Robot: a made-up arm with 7 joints. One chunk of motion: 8 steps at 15 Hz.
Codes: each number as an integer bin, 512 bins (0 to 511) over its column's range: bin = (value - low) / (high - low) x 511, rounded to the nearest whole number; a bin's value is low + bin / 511 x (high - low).
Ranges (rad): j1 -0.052..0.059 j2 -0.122..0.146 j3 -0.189..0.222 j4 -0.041..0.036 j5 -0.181..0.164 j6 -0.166..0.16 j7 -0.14..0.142
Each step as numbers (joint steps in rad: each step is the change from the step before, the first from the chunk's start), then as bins.
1 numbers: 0.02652 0.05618 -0.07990 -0.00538 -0.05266 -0.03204 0.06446
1 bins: 361 340 136 236 190 210 370
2 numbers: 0.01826 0.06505 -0.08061 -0.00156 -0.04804 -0.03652 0.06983
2 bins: 323 357 135 262 197 203 380
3 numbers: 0.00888 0.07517 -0.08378 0.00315 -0.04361 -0.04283 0.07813
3 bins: 280 376 131 293 203 193 395
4 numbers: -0.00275 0.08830 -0.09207 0.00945 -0.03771 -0.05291 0.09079
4 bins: 227 401 121 335 212 177 418
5 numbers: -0.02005 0.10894 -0.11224 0.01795 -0.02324 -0.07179 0.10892
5 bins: 147 440 95 391 234 148 451
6 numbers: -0.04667 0.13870 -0.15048 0.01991 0.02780 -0.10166 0.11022
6 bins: 25 497 48 404 309 101 453
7 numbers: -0.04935 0.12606 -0.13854 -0.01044 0.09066 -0.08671 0.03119
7 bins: 12 473 63 203 402 124 310
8 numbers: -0.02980 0.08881 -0.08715 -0.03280 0.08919 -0.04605 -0.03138
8 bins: 102 402 127 54 400 188 197
